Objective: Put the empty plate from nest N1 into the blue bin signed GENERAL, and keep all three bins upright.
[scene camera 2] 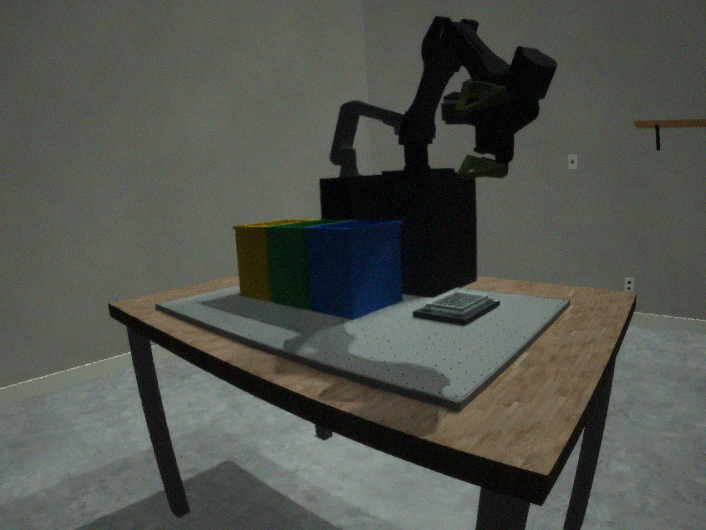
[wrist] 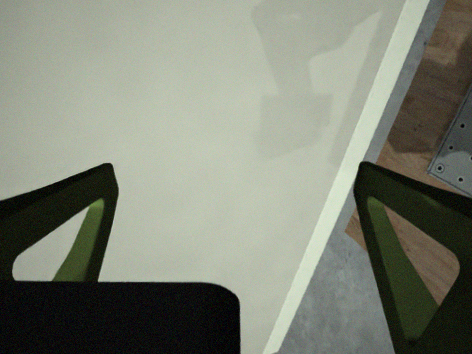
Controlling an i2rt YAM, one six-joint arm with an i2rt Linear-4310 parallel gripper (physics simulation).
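Pixels of known places: gripper, fingertip midpoint: (scene camera 2: 459, 145) (wrist: 235, 176); arm's base, origin of the base link: (scene camera 2: 417, 173).
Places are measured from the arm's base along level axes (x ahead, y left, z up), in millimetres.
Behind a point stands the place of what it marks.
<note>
My gripper (scene camera 2: 471, 132) {x 451, y 396, z 21 mm} (wrist: 235, 176) {x 451, y 396, z 21 mm} is open and empty, raised high above the table on the right. In the wrist view its two green fingers stand wide apart. A pale gridded plate (scene camera 2: 459, 300) {x 210, y 247, z -264 mm} rests on a dark, low nest (scene camera 2: 428, 315) {x 284, y 221, z -281 mm} on the board, right of the bins and well below the gripper. Whether the plate is empty, and the nest's label, cannot be told. The blue bin (scene camera 2: 376, 268) {x 286, y 93, z -200 mm} stands upright left of the nest; its sign does not show. The green bin (scene camera 2: 287, 266) {x 376, y -88, z -198 mm} and yellow bin (scene camera 2: 252, 263) {x 385, y -219, z -201 mm} stand upright beside it in a row.
A grey perforated board (scene camera 2: 399, 342) {x 417, y 254, z -290 mm} (wrist: 457, 142) {x 535, y 407, z -290 mm} lies on the wooden table (scene camera 2: 513, 422) {x 539, y 523, z -303 mm} (wrist: 415, 120) {x 599, y 409, z -303 mm}. The black arm pedestal (scene camera 2: 441, 233) {x 67, y 113, z -149 mm} stands behind the bins and nest. A wall shelf (scene camera 2: 672, 123) is at the far right.
</note>
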